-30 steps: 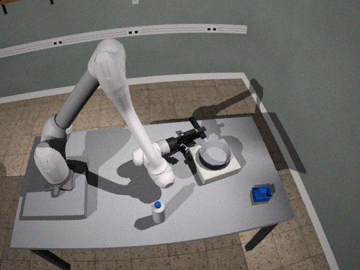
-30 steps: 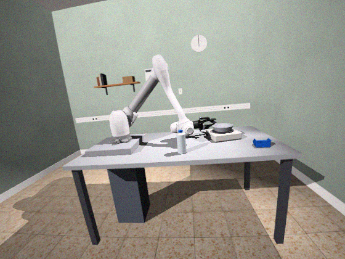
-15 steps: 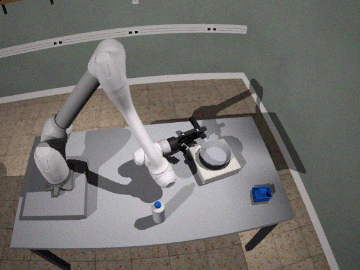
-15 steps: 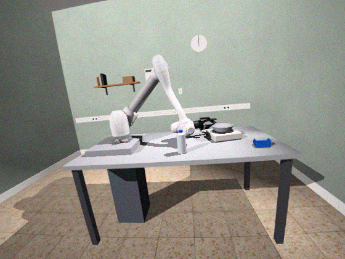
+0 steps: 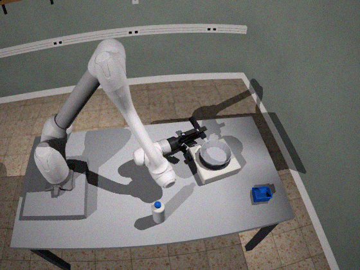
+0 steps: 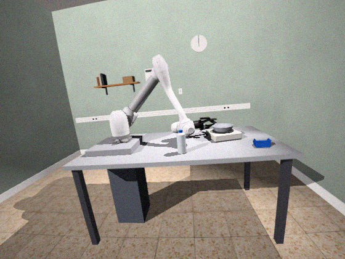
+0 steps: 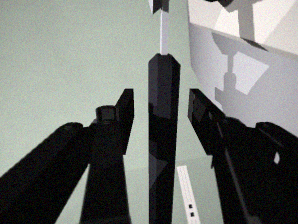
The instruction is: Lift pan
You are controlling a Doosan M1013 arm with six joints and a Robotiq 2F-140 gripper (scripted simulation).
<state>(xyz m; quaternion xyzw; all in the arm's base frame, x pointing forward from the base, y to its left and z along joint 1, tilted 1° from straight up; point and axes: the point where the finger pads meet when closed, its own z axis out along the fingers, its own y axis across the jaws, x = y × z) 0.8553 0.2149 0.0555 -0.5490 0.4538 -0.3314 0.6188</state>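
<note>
Now: hand 9 cm to the left of the grey pan, 4 cm short of it and 2 cm above it. Also, from my hand: white hot plate (15 cm to the right, 8 cm below, 4 cm ahead); then blue bin (42 cm to the right, 29 cm ahead, 10 cm below).
</note>
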